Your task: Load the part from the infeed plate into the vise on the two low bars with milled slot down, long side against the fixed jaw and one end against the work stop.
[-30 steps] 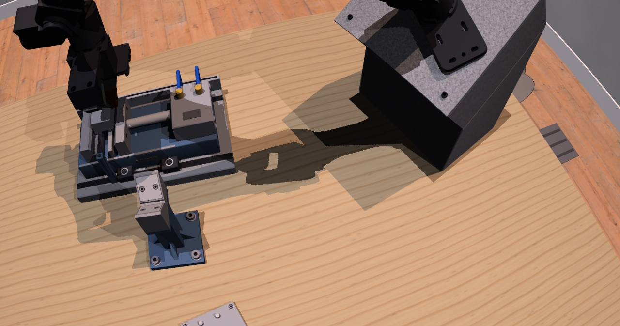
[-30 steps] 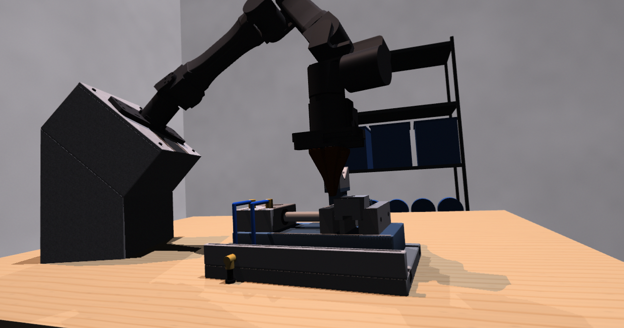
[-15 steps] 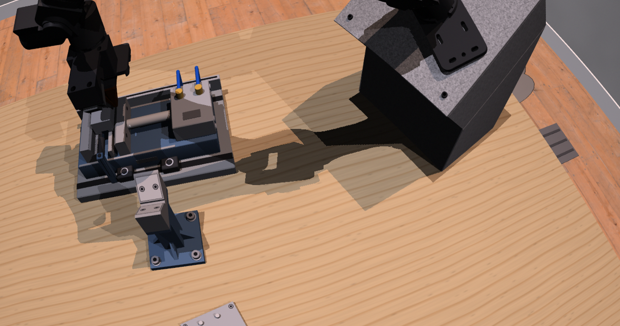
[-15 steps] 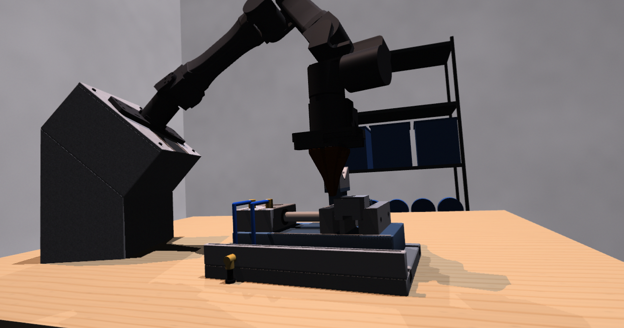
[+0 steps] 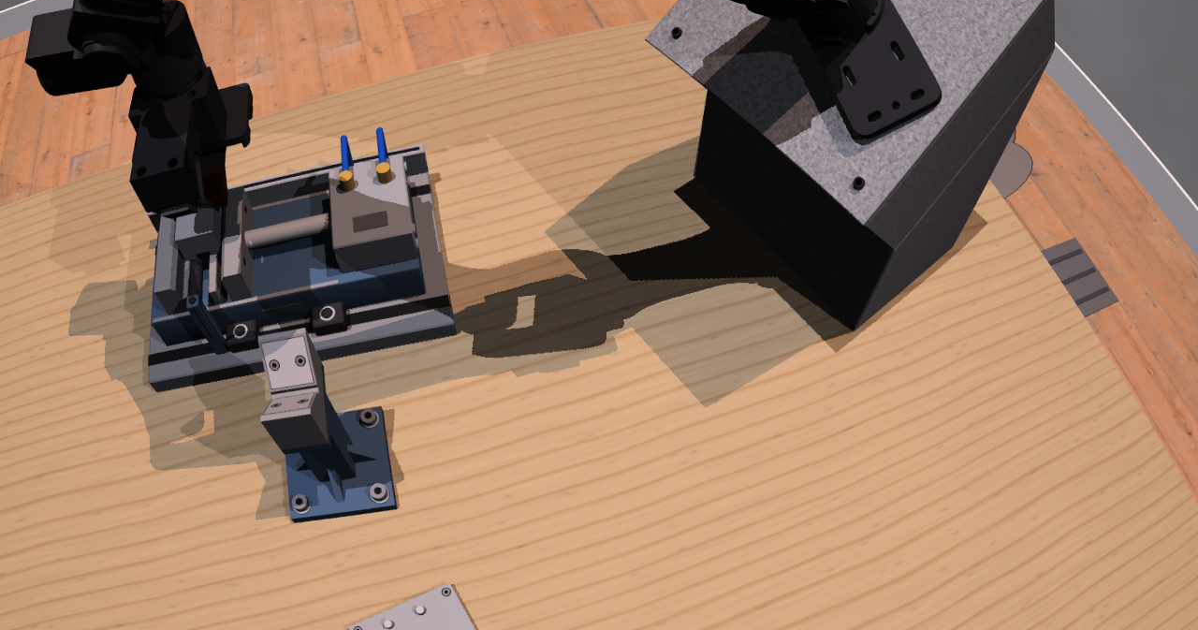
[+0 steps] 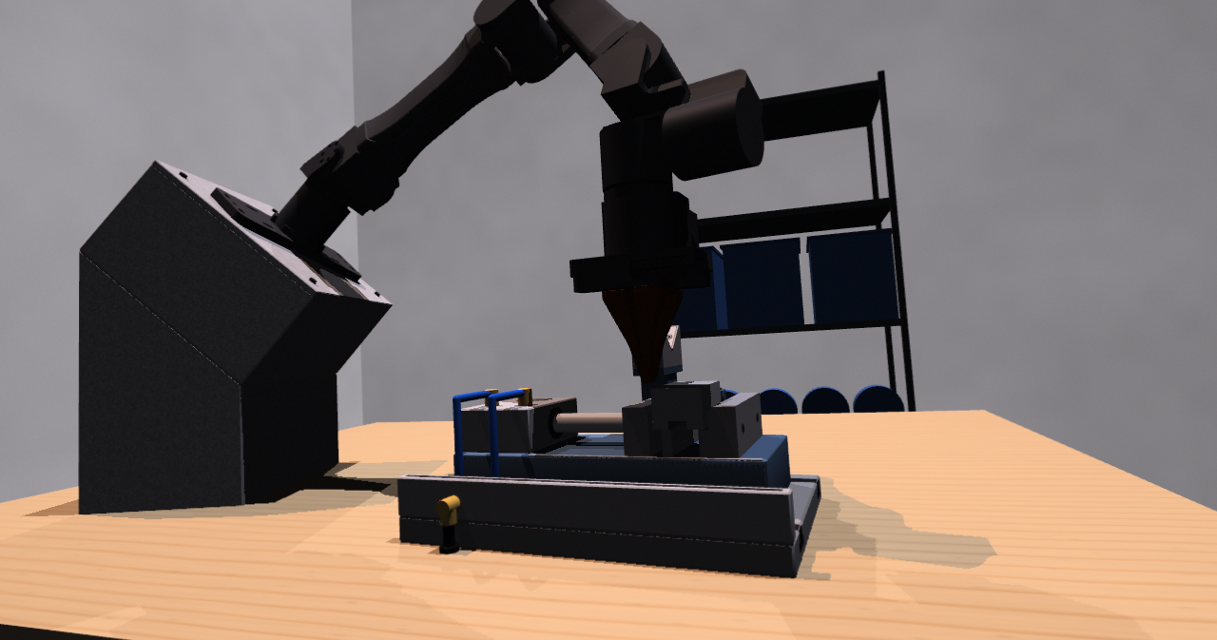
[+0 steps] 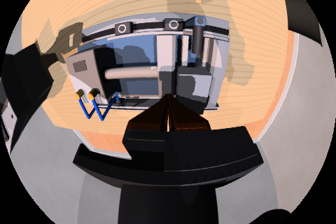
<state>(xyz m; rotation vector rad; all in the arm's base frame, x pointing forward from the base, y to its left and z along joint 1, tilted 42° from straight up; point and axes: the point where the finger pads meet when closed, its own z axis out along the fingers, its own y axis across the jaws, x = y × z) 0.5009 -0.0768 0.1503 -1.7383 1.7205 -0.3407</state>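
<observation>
The grey part lies 3 cm ahead of my hand and 3 cm below it. Round my hand: moving jaw: 2 cm to the left, 4 cm below; cylinder rod: 6 cm behind, 1 cm to the left, 4 cm below; fixed jaw: 6 cm ahead, 3 cm to the left, 4 cm below.
</observation>
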